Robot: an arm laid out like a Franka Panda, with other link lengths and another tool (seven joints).
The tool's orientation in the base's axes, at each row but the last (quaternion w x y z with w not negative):
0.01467 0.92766 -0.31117 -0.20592
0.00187 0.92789 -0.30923 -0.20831
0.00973 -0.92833 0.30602 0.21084
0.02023 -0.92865 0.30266 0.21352
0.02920 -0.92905 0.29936 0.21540
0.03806 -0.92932 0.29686 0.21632
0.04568 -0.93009 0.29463 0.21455
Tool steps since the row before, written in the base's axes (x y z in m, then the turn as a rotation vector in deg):
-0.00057 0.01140 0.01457 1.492 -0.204 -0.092
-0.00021 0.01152 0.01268 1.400 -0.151 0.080
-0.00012 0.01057 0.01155 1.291 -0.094 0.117
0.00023 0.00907 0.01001 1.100 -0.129 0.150
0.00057 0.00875 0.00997 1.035 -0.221 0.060
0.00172 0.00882 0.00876 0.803 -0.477 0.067
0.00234 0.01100 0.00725 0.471 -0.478 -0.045
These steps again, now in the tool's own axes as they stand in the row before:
-0.01250 -0.00660 -0.01195 1.230 -0.702 -0.520
-0.01166 -0.00752 -0.01005 1.067 -0.670 -0.635
-0.01064 -0.00724 -0.00892 0.941 -0.649 -0.618
-0.00895 -0.00661 -0.00766 0.808 -0.509 -0.580
-0.00851 -0.00675 -0.00764 0.849 -0.403 -0.491
-0.00719 -0.00771 -0.00681 0.813 -0.061 -0.460
-0.00718 -0.01007 -0.00510 0.618 0.124 -0.236

